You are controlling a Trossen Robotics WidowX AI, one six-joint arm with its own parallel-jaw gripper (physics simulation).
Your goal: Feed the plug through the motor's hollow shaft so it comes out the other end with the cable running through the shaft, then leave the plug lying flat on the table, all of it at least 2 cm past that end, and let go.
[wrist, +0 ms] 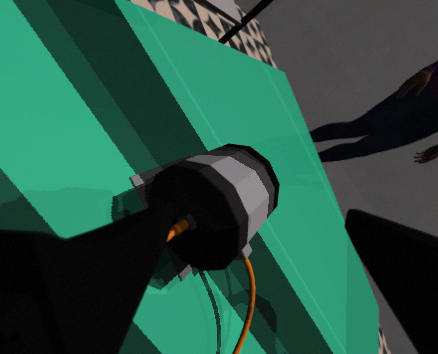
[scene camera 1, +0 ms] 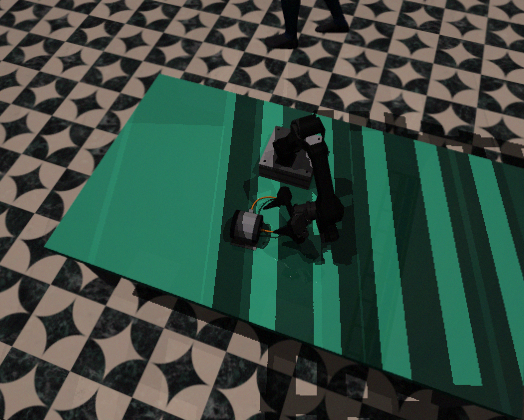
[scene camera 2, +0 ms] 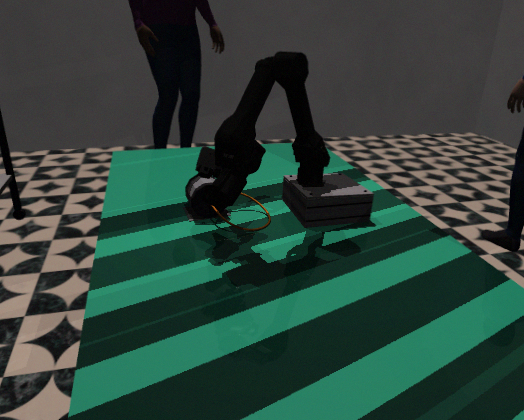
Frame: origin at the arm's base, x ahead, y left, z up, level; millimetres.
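Seen in the pictures: gripper, fingertip midpoint: (wrist: 258,213) (scene camera 1: 268,220); arm's base at its link origin: (scene camera 1: 286,158) (scene camera 2: 310,183).
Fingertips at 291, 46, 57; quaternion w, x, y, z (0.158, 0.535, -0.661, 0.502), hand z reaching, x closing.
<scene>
Offsets run from my fingertips to a thing's top centre, as dx, dy, dz. "spot": to the spot under its first point. Level surfaces: height alone.
The motor @(+5, -78, -40) (scene camera 1: 248,226) (scene camera 2: 199,185) (wrist: 254,195), a dark cylinder with a light grey band, lies on its side in a low cradle. An orange cable (scene camera 1: 257,201) (scene camera 2: 269,218) (wrist: 251,298) leaves its side and loops round. An orange end piece @(spot: -1, -17, -87) (wrist: 179,229) enters the dark near face at the shaft opening in the wrist view. I cannot make out the plug's body; the far opening is hidden there. My gripper (scene camera 1: 270,219) (wrist: 258,213) is open and empty, facing the near face, one finger beside the orange piece. In scene camera 2 the arm partly hides the motor and fingers.
The arm's square base (scene camera 1: 286,171) (scene camera 2: 330,204) stands on the green table @(dz -142) (scene camera 1: 165,165) (scene camera 2: 145,172) (wrist: 55,120), behind the motor in scene camera 1. A thin dark wire (wrist: 217,310) runs beside the cable. Striped shadows cross the table. People stand beyond it.
</scene>
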